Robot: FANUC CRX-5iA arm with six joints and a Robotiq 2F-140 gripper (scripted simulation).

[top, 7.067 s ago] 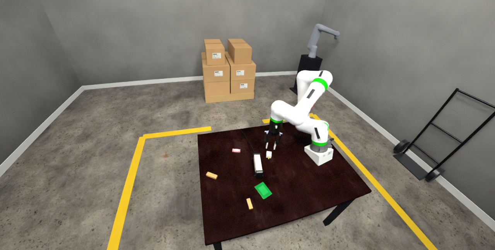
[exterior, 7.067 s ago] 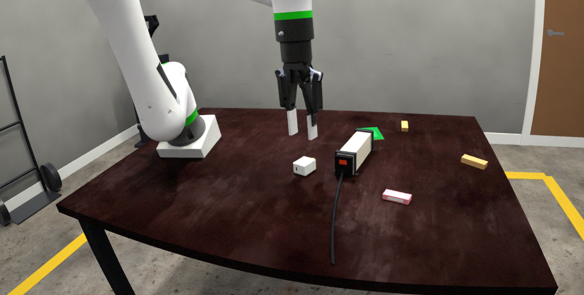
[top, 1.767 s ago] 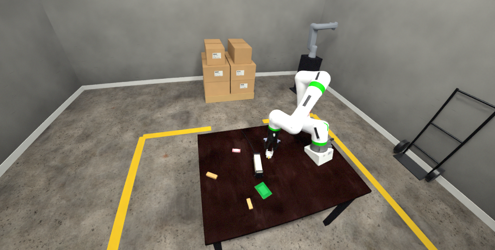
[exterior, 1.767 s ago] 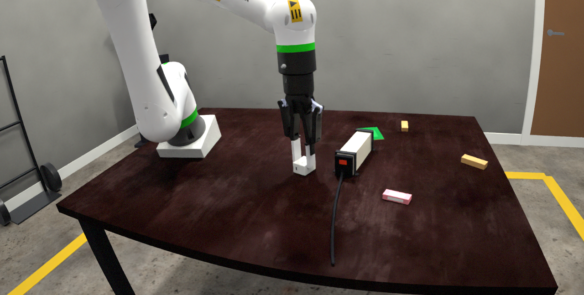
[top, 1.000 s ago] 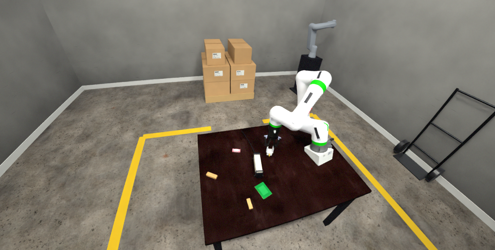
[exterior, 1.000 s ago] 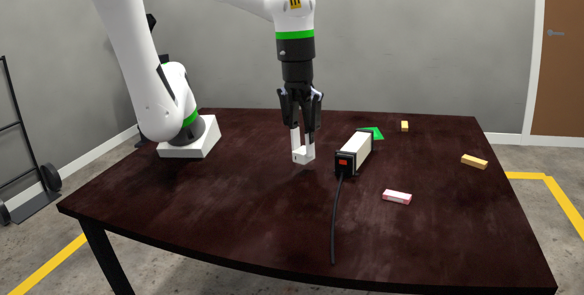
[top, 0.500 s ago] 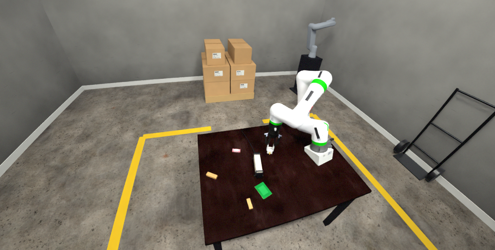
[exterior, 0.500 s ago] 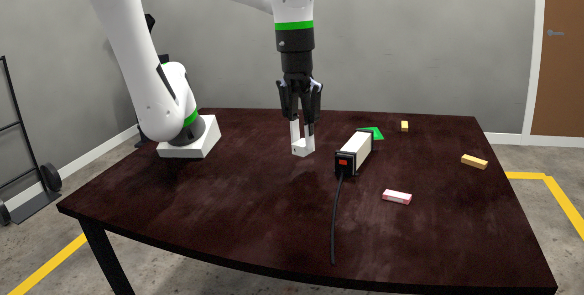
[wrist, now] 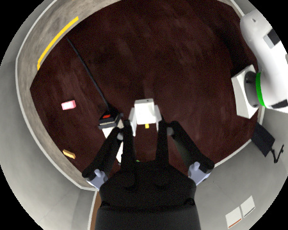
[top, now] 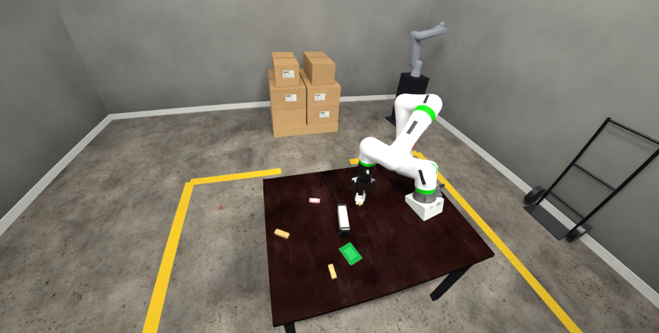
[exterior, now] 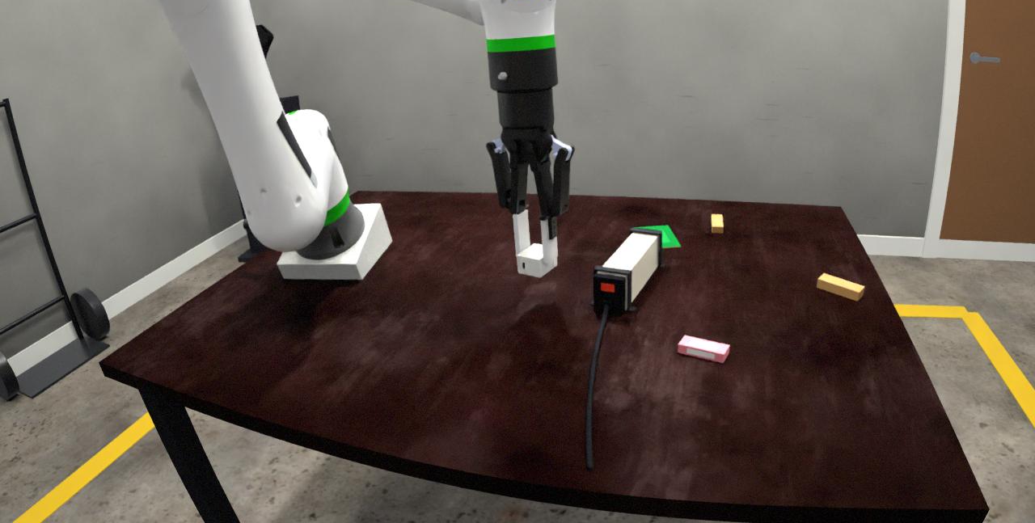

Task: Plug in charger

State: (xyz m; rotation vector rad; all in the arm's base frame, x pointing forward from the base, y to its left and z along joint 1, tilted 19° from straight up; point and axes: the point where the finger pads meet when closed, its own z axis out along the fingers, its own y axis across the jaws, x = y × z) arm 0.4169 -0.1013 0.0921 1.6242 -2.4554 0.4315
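The white charger lies 10 mm to the left of my hand and 40 mm below it. The rest, counted from my hand: power strip: 150 mm ahead, 60 mm to the left, 80 mm below; flat piece: 180 mm ahead, 260 mm to the left, 110 mm below; red switch: 110 mm ahead, 30 mm to the right, 70 mm below.
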